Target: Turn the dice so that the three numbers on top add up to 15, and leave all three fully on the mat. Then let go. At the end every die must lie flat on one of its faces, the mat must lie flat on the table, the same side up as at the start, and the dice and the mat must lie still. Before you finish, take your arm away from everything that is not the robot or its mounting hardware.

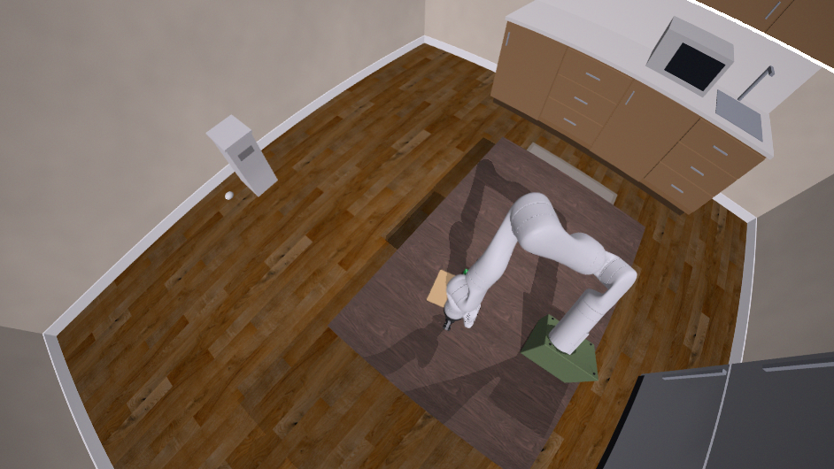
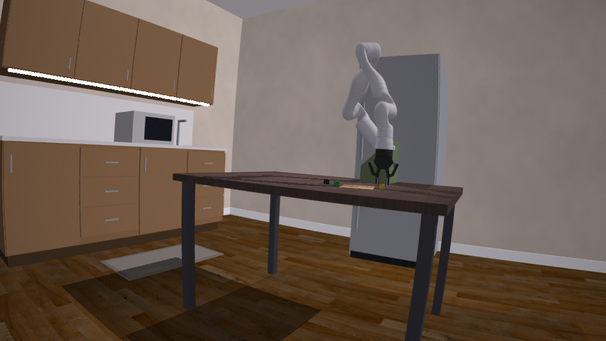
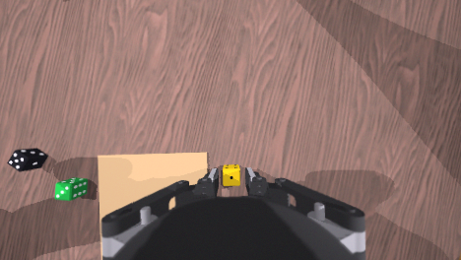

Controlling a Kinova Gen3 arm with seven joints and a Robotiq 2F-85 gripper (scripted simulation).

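My gripper is now 20 mm above the yellow die. Also, from my hand: black die 250 mm to the right, 50 mm ahead, 20 mm below; then green die 190 mm to the right, 70 mm ahead, 20 mm below; then tan mat 80 mm to the right, 70 mm ahead, 30 mm below.
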